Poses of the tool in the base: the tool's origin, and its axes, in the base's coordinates. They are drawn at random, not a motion.
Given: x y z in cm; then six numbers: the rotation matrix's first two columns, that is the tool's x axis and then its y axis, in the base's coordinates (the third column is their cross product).
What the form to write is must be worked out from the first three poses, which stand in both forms.
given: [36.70 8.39 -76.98 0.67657 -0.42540 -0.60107 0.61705 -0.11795 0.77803]
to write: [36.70 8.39 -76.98 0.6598 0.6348 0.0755 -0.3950]
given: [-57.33 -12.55 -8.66 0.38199 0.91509 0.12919 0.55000 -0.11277 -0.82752]
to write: [-57.33 -12.55 -8.66 0.4251 -0.7143 -0.5127 0.2147]
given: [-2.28 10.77 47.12 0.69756 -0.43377 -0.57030 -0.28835 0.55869 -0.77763]
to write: [-2.28 10.77 47.12 0.7939 -0.4675 0.3862 -0.0458]
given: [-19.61 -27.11 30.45 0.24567 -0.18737 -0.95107 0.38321 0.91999 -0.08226]
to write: [-19.61 -27.11 30.45 0.7848 0.0835 0.5866 -0.1818]
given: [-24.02 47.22 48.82 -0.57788 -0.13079 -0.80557 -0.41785 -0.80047 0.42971]
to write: [-24.02 47.22 48.82 0.0860 -0.4513 0.3039 0.8346]
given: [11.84 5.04 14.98 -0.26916 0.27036 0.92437 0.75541 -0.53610 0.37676]
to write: [11.84 5.04 14.98 0.1836 -0.5760 -0.4453 -0.6606]
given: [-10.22 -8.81 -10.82 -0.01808 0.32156 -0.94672 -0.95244 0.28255 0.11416]
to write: [-10.22 -8.81 -10.82 0.6256 -0.3155 0.4999 0.5091]
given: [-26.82 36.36 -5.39 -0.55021 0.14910 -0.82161 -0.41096 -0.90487 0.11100]
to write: [-26.82 36.36 -5.39 0.1613 -0.4460 0.1468 0.8681]
